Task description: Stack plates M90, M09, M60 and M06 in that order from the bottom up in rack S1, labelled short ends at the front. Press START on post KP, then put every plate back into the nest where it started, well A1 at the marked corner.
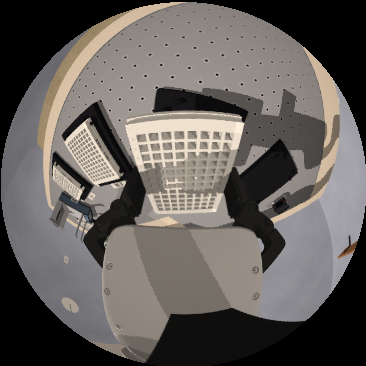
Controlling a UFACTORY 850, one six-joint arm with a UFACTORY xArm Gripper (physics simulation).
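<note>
My gripper (184,175) is shut on a white plate (182,162) with a grid of square wells, one finger on each long side. The plate is level and above a black holder (170,100), part of which shows beyond its far edge. Its label cannot be read. A second white plate (92,152) lies in a black holder at the left. A third white plate (67,184) lies in another black holder further left. A black holder (272,170) at the right shows no plate. I cannot tell which holder is rack S1. START cannot be made out.
A perforated grey board (200,50) with a pale rim (46,150) carries the holders. A small dark box (281,204) stands near its edge at the right. A blue-grey fixture (76,205) with thin legs is at the lower left. Shadows fall across the board at the right.
</note>
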